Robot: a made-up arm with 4 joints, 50 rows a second.
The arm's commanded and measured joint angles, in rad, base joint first. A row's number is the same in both.
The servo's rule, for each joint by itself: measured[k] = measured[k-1] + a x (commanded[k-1-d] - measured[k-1]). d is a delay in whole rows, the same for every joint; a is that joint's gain. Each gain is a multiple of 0.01, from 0.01 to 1. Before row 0 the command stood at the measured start. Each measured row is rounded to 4 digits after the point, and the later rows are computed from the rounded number. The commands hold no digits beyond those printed.
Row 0, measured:
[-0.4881 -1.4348 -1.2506 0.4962]
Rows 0 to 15, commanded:
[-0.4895 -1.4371 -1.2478 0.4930]
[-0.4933 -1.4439 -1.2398 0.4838]
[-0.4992 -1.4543 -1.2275 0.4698]
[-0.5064 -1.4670 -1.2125 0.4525]
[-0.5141 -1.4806 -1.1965 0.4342]
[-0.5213 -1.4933 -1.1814 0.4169]
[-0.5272 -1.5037 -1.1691 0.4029]
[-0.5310 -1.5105 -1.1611 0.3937]
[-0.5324 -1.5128 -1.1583 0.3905]
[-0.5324 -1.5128 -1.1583 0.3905]
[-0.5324 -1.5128 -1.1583 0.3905]
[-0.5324 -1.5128 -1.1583 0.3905]
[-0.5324 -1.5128 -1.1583 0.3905]
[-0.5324 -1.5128 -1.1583 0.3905]
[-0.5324 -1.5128 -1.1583 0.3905]
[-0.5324 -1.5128 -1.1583 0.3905]
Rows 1 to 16, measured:
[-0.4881 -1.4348 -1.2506 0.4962]
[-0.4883 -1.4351 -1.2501 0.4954]
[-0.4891 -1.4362 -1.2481 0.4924]
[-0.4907 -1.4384 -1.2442 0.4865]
[-0.4932 -1.4418 -1.2382 0.4777]
[-0.4965 -1.4465 -1.2303 0.4664]
[-0.5005 -1.4521 -1.2210 0.4535]
[-0.5048 -1.4583 -1.2111 0.4403]
[-0.5090 -1.4646 -1.2016 0.4282]
[-0.5127 -1.4704 -1.1934 0.4184]
[-0.5159 -1.4755 -1.1867 0.4111]
[-0.5185 -1.4800 -1.1813 0.4057]
[-0.5207 -1.4839 -1.1769 0.4017]
[-0.5226 -1.4874 -1.1734 0.3988]
[-0.5242 -1.4904 -1.1705 0.3966]
[-0.5255 -1.4931 -1.1682 0.3950]
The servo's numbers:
d 1
a 0.16 0.12 0.19 0.26

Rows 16 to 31, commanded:
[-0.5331 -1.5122 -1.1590 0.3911]
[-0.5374 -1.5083 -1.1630 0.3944]
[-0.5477 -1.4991 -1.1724 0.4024]
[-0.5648 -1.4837 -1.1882 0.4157]
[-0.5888 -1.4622 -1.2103 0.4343]
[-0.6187 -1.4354 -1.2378 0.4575]
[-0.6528 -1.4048 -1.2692 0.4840]
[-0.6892 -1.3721 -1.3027 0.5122]
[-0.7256 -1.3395 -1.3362 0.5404]
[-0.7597 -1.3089 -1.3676 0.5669]
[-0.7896 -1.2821 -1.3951 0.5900]
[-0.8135 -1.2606 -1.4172 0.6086]
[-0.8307 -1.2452 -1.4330 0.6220]
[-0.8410 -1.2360 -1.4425 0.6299]
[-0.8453 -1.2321 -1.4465 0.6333]
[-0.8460 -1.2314 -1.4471 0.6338]
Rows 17 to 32, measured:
[-0.5266 -1.4955 -1.1663 0.3938]
[-0.5276 -1.4975 -1.1649 0.3931]
[-0.5292 -1.4988 -1.1645 0.3934]
[-0.5322 -1.4988 -1.1660 0.3957]
[-0.5374 -1.4970 -1.1702 0.4009]
[-0.5456 -1.4928 -1.1778 0.4096]
[-0.5573 -1.4859 -1.1892 0.4221]
[-0.5726 -1.4762 -1.2044 0.4382]
[-0.5913 -1.4637 -1.2231 0.4574]
[-0.6128 -1.4488 -1.2446 0.4790]
[-0.6363 -1.4320 -1.2680 0.5019]
[-0.6608 -1.4140 -1.2921 0.5248]
[-0.6852 -1.3956 -1.3159 0.5466]
[-0.7085 -1.3776 -1.3381 0.5662]
[-0.7297 -1.3606 -1.3579 0.5828]
[-0.7482 -1.3452 -1.3747 0.5959]

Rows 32 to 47, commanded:
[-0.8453 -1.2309 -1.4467 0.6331]
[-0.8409 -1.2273 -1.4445 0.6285]
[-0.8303 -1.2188 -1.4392 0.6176]
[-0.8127 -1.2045 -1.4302 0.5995]
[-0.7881 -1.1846 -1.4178 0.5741]
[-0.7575 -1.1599 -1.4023 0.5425]
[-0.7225 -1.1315 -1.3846 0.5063]
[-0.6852 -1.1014 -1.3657 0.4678]
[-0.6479 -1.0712 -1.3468 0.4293]
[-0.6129 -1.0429 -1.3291 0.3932]
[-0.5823 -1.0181 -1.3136 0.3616]
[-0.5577 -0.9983 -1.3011 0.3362]
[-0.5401 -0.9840 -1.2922 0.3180]
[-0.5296 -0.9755 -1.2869 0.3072]
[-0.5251 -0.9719 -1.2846 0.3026]
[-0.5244 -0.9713 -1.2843 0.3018]
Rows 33 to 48, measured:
[-0.7638 -1.3315 -1.3885 0.6058]
[-0.7768 -1.3194 -1.3996 0.6129]
[-0.7871 -1.3083 -1.4081 0.6170]
[-0.7940 -1.2976 -1.4140 0.6172]
[-0.7970 -1.2864 -1.4171 0.6126]
[-0.7956 -1.2742 -1.4172 0.6026]
[-0.7895 -1.2605 -1.4144 0.5870]
[-0.7788 -1.2450 -1.4087 0.5660]
[-0.7638 -1.2278 -1.4005 0.5405]
[-0.7453 -1.2090 -1.3903 0.5116]
[-0.7241 -1.1891 -1.3787 0.4808]
[-0.7014 -1.1686 -1.3663 0.4498]
[-0.6784 -1.1482 -1.3539 0.4203]
[-0.6563 -1.1285 -1.3422 0.3937]
[-0.6360 -1.1101 -1.3317 0.3712]
[-0.6183 -1.0935 -1.3228 0.3534]

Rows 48 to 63, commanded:
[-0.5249 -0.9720 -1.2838 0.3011]
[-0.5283 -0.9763 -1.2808 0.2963]
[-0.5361 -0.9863 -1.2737 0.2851]
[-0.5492 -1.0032 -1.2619 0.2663]
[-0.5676 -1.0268 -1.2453 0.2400]
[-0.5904 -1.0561 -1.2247 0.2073]
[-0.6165 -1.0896 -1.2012 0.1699]
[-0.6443 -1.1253 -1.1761 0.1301]
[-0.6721 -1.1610 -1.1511 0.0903]
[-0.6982 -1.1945 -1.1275 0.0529]
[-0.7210 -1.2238 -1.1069 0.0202]
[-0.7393 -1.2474 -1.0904 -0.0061]
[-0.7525 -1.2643 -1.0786 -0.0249]
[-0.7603 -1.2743 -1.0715 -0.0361]
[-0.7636 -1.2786 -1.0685 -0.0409]
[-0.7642 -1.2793 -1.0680 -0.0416]
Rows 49 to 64, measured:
[-0.6033 -1.0788 -1.3155 0.3400]
[-0.5908 -1.0660 -1.3095 0.3299]
[-0.5808 -1.0552 -1.3040 0.3212]
[-0.5736 -1.0469 -1.2982 0.3118]
[-0.5697 -1.0417 -1.2913 0.3000]
[-0.5694 -1.0399 -1.2826 0.2844]
[-0.5728 -1.0418 -1.2716 0.2644]
[-0.5798 -1.0475 -1.2582 0.2398]
[-0.5901 -1.0568 -1.2426 0.2113]
[-0.6032 -1.0693 -1.2252 0.1798]
[-0.6184 -1.0843 -1.2066 0.1468]
[-0.6348 -1.1010 -1.1877 0.1139]
[-0.6515 -1.1186 -1.1692 0.0827]
[-0.6677 -1.1361 -1.1520 0.0547]
[-0.6825 -1.1527 -1.1367 0.0311]
[-0.6955 -1.1678 -1.1237 0.0124]

